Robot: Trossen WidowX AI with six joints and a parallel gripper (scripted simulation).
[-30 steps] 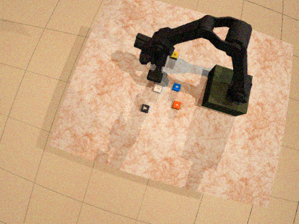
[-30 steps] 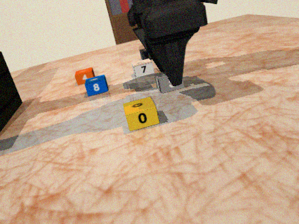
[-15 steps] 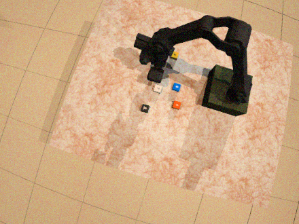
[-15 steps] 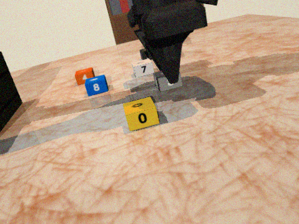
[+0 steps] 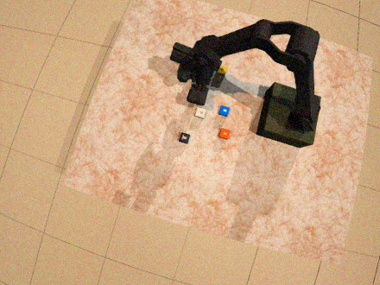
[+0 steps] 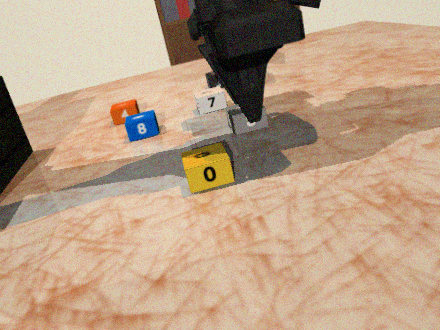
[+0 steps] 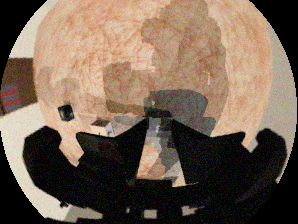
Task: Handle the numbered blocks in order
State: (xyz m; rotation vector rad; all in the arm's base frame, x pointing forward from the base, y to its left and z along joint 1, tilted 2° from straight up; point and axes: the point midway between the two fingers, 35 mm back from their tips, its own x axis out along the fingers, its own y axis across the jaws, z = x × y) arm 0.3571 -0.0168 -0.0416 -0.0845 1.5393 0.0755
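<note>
My gripper tip is right at the grey block. The rest, counted from my gripper tip: white block 3 cm behind, 9 cm to the left; blue block 11 cm behind, 5 cm to the left; yellow block 5 cm behind, 10 cm to the right.
</note>
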